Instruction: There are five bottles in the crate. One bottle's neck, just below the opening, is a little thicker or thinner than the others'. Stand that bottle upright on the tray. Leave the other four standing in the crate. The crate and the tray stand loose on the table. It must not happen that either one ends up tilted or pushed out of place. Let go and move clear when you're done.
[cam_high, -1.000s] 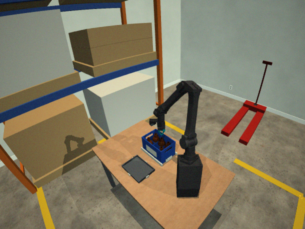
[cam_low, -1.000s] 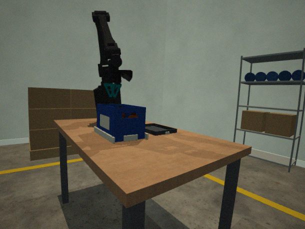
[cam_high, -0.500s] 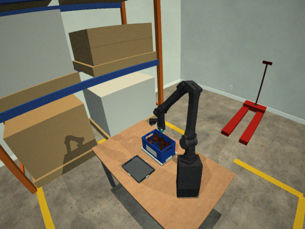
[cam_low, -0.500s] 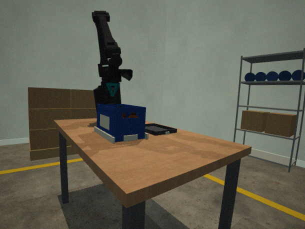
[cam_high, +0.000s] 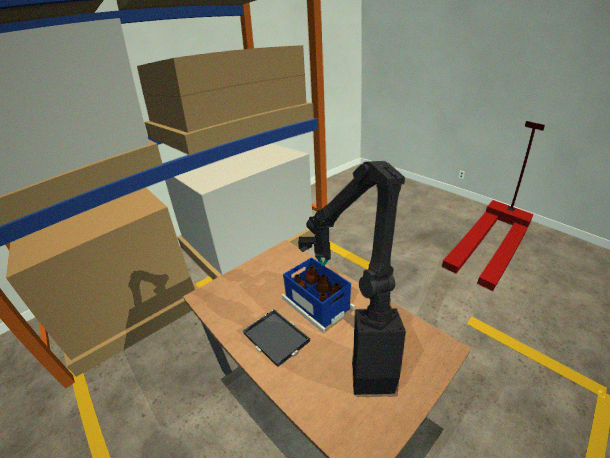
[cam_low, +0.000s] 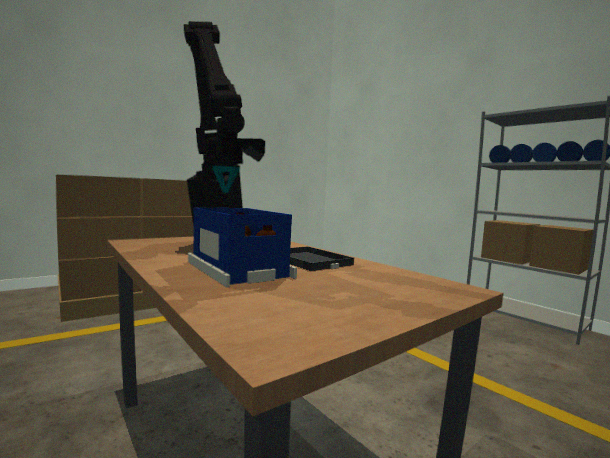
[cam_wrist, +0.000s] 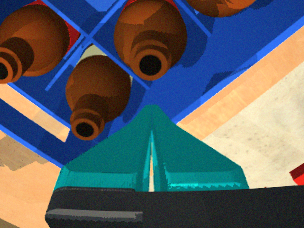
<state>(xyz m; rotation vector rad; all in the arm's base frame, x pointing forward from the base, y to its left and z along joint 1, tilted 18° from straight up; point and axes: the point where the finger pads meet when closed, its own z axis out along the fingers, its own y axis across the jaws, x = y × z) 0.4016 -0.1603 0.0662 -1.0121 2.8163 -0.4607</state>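
My hand is 10 mm short of the crate, 40 mm to the right of it and 150 mm above it. The rest, counted from my hand: bottle: 100 mm ahead, 80 mm to the left, 150 mm below; then dark tray: 20 mm ahead, 330 mm to the left, 220 mm below.
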